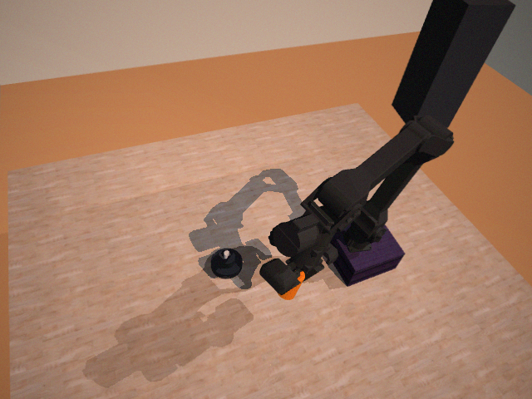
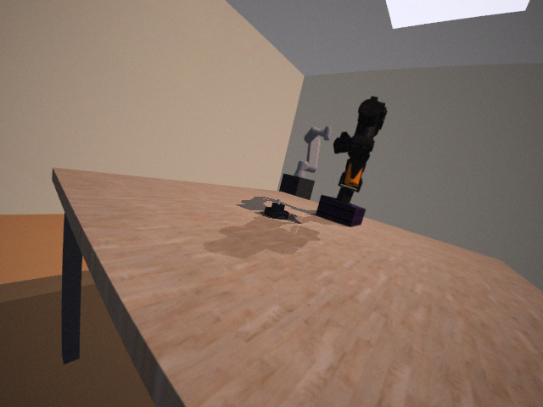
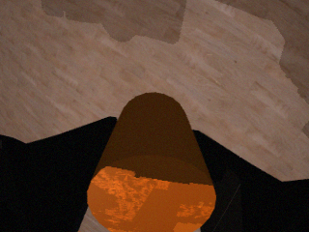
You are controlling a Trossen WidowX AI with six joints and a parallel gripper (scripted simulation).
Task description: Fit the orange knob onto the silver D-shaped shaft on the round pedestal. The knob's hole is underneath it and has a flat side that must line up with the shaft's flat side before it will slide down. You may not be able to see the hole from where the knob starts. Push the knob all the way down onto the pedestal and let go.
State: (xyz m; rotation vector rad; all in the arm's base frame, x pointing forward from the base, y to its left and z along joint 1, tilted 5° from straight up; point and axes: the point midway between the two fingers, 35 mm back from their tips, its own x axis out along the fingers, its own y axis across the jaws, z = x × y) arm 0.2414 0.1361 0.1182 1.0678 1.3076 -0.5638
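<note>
The round pedestal lies 18 cm to the right of my gripper tip, 14 cm below it and 10 cm ahead of it. The rest, counted from my gripper tip: orange knob: 3 cm above, 1 cm behind.
</note>
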